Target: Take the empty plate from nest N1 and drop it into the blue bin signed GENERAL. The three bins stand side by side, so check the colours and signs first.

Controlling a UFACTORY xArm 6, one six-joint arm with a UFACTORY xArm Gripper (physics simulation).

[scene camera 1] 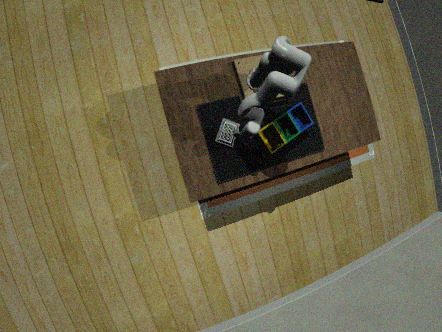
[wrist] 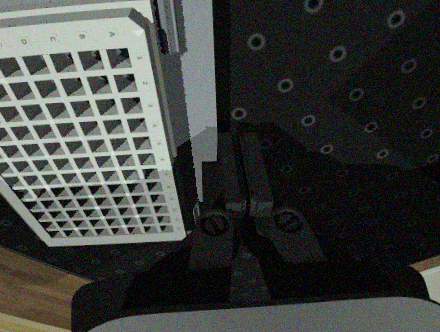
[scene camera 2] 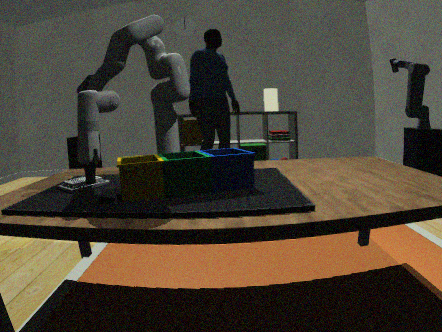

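Pixels of known places: gripper, fingertip midpoint: [scene camera 1: 237, 136] [wrist: 233, 156] [scene camera 2: 90, 183]; arm's base, origin of the base link: [scene camera 1: 255, 81].
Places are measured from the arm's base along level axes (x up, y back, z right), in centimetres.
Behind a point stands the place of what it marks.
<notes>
The empty plate [scene camera 1: 228, 133] @[x -3.5, y -32.5, z 22.6 cm] [scene camera 2: 75, 183] @[x -2.5, y -38.4, z 21.7 cm] [wrist: 89, 145] @[x -2.5, y -31.1, z 21.5 cm] is a white grid with lettered columns and numbered rows. It lies on the light grey nest [wrist: 201, 95] @[x -3.8, y -32.1, z 17.0 cm], whose side strip shows right of the plate in the wrist view. My gripper [scene camera 2: 90, 181] @[x -3.2, y -35.3, z 17.1 cm] [wrist: 233, 156] @[x -3.2, y -35.3, z 17.1 cm] is shut and empty, low beside the plate's right edge in the wrist view, fingertips near the nest's side; contact cannot be told. The blue bin [scene camera 1: 307, 113] @[x 4.9, y -25.0, z -32.3 cm] [scene camera 2: 231, 172] @[x 0.0, y -34.8, z -29.4 cm] stands at the end of the row of three. Its sign and the nest's label are not readable.
The green bin [scene camera 1: 291, 138] @[x 4.5, y -40.8, z -17.4 cm] [scene camera 2: 186, 175] @[x 0.5, y -40.5, z -18.1 cm] is in the middle, and the yellow bin [scene camera 1: 265, 141] @[x 5.0, y -41.0, z 1.5 cm] [scene camera 2: 142, 180] @[x 0.3, y -46.0, z -7.4 cm] is nearest my gripper. All stand on the black mat [scene camera 1: 225, 172] @[x -5.0, y -57.3, z 27.6 cm] [scene camera 2: 280, 192] @[x -5.0, y -38.2, z -42.9 cm] on the wooden table [scene camera 1: 345, 90] @[x -6.3, y -5.5, z -80.5 cm] [scene camera 2: 350, 182] @[x -6.3, y -23.0, z -67.6 cm]. A person [scene camera 2: 212, 90] stands behind.
</notes>
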